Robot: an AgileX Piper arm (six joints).
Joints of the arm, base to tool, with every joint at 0 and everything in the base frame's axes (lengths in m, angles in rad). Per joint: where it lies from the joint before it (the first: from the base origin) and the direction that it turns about. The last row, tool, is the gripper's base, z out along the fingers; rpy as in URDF.
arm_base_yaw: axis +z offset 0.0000 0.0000 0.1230
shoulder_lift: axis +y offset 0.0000 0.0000 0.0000
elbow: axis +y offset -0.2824 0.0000 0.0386
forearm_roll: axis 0.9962 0 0.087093 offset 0.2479 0.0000 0.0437
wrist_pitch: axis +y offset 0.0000 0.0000 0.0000
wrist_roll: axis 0.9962 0 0.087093 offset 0.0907 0.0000 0.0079
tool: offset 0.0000 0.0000 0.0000 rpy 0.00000 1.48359 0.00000
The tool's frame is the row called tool.
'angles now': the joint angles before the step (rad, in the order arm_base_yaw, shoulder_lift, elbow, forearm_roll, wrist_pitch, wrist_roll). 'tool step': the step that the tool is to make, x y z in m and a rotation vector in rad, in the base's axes. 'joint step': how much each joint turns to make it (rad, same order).
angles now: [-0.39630 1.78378 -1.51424 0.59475 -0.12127 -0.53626]
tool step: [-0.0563 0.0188 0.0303 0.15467 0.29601 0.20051]
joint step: [-0.07596 -0.18339 -0.00003 -0.13174 0.58706 0.11871]
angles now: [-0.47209 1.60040 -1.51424 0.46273 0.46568 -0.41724]
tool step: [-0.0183 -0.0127 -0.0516 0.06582 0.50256 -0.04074]
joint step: [-0.02348 0.05262 0.00016 -0.35767 0.40141 0.22451]
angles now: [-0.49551 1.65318 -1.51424 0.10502 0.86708 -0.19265]
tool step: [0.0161 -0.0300 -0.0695 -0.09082 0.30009 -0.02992]
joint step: [-0.00015 0.17679 0.00003 -0.26383 0.04627 0.07607]
